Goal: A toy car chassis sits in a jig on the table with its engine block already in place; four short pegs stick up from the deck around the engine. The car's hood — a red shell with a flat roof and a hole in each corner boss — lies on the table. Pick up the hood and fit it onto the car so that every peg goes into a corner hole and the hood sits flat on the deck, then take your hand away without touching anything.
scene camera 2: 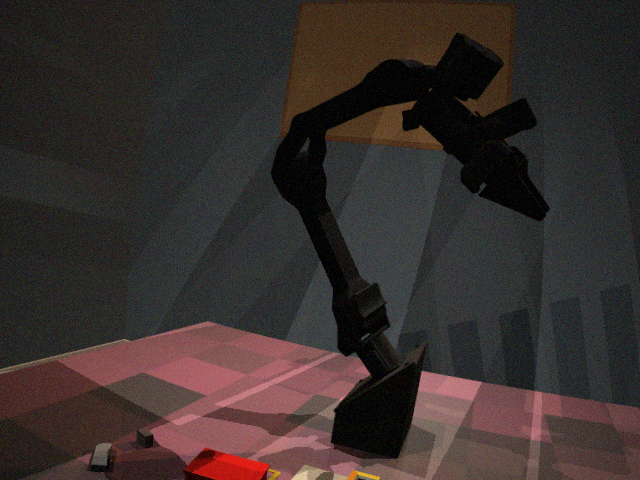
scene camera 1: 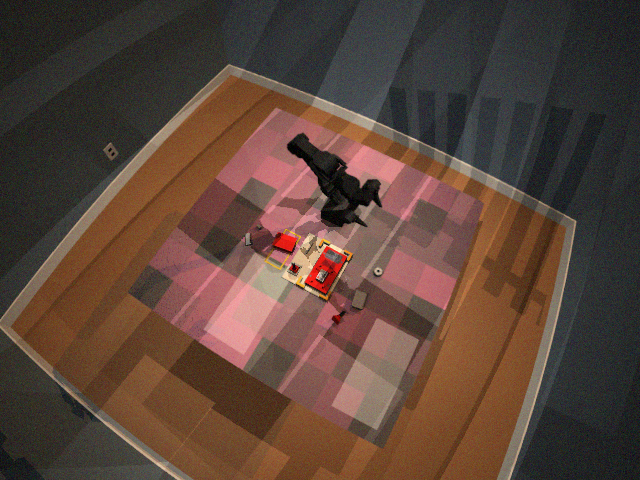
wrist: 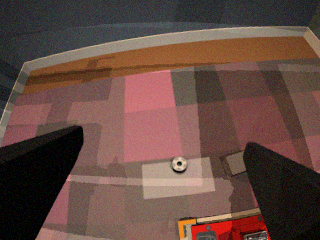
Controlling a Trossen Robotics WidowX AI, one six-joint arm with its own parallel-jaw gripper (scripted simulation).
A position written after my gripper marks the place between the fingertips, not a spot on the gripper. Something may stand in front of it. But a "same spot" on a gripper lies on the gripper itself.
Labels:
my gripper: scene camera 2 545, 215; scene camera 1; wrist
same spot on my gripper: (wrist: 42, 164) = (scene camera 1: 376, 200)

